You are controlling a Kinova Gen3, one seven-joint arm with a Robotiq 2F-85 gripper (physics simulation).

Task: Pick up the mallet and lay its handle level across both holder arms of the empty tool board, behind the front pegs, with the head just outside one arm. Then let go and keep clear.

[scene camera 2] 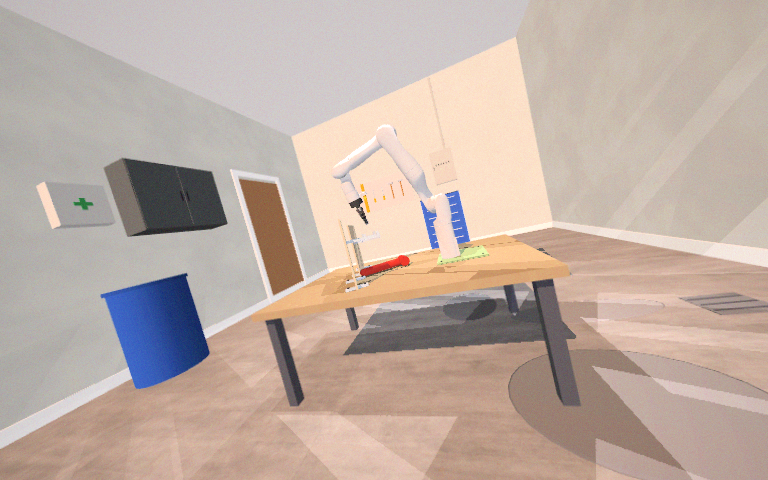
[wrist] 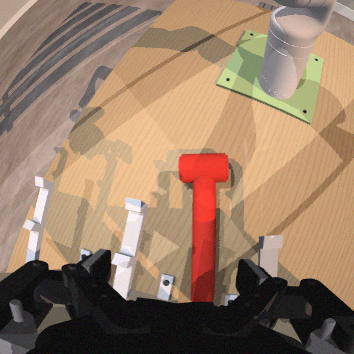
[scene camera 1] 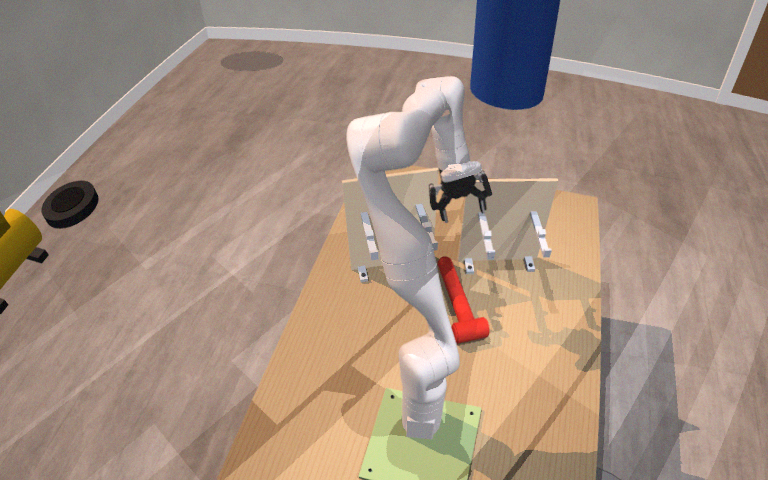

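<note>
The red mallet lies on the table, its head toward the robot base and its handle end near the gap between two upright tool boards. The right-hand board in the first scene view has two pale holder arms, which show at left in the wrist view. The left-hand board has similar arms, partly behind the robot arm. Both boards bear no tool. My gripper is open and empty, high above the boards' arms and well above the mallet.
The robot base stands on a green plate on the wooden table. Small metal blocks sit low at the boards. A blue barrel stands on the floor beyond.
</note>
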